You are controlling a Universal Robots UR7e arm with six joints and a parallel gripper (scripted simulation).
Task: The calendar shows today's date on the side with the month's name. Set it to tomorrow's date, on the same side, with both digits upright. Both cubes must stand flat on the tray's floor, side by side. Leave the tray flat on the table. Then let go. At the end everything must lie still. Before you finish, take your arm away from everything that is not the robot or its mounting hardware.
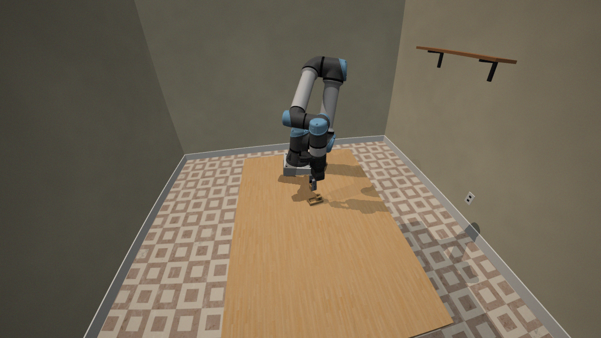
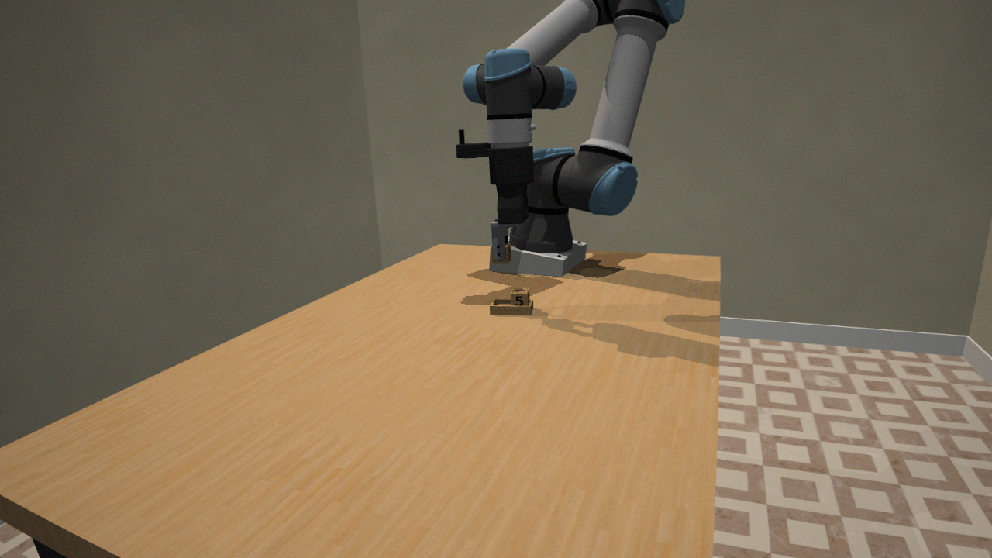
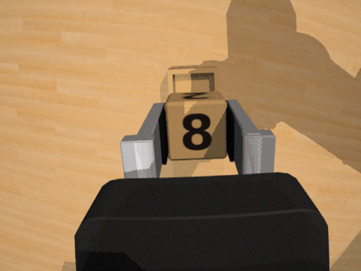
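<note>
Now: hand 100 mm above the wooden digit cube, 30 mm to the right of it and 10 mm past it. Also, from my hand: wooden tray: 110 mm below, 10 mm to the left, 10 mm behind.
</note>
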